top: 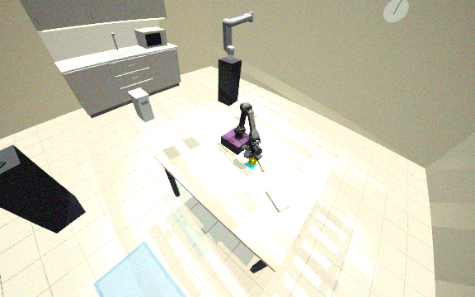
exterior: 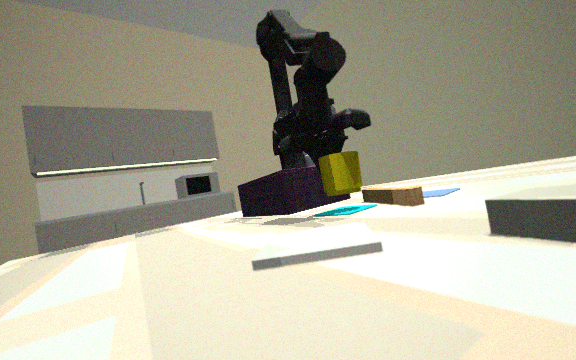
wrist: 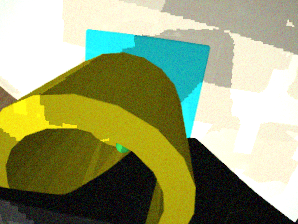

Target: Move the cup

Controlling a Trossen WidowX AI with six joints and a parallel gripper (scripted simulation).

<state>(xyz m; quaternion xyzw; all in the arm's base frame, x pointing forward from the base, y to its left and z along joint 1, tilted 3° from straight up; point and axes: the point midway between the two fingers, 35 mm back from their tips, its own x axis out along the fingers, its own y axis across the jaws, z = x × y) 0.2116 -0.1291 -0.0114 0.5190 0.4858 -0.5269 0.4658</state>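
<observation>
Now: gripper tip 7 cm short of the wooden block, 6 cm to the right of it and 6 cm above it. From my gripper tip the other things lie so: blue marble 2 cm below, 1 cm to the left, 1 cm ahead; red marble 2 cm below, 2 cm ahead, 1 cm to the left; yellow cup 2 cm ahead.
</observation>
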